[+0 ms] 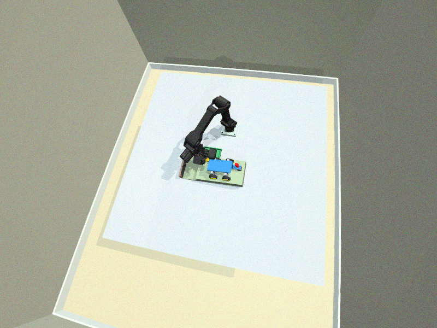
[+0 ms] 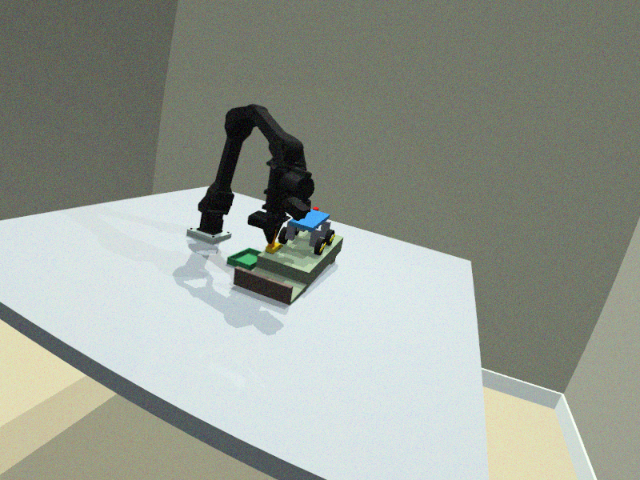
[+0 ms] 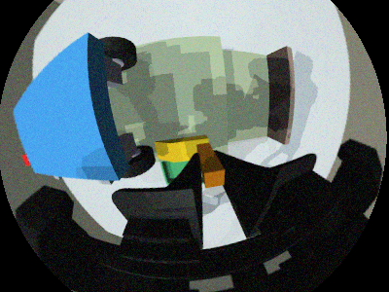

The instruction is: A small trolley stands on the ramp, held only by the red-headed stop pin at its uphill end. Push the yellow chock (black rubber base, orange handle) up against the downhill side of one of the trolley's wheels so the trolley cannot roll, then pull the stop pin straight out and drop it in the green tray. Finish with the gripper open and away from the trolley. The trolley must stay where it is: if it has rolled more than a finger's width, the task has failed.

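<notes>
The yellow chock is 2 cm to the left of my gripper tip and 1 cm below it. From my gripper tip the other things lie so: blue-topped trolley 12 cm to the left, 7 cm ahead, 2 cm above; green tray 10 cm below, 7 cm behind, 3 cm to the left; green ramp 11 cm to the left, 7 cm ahead, 4 cm below.
</notes>
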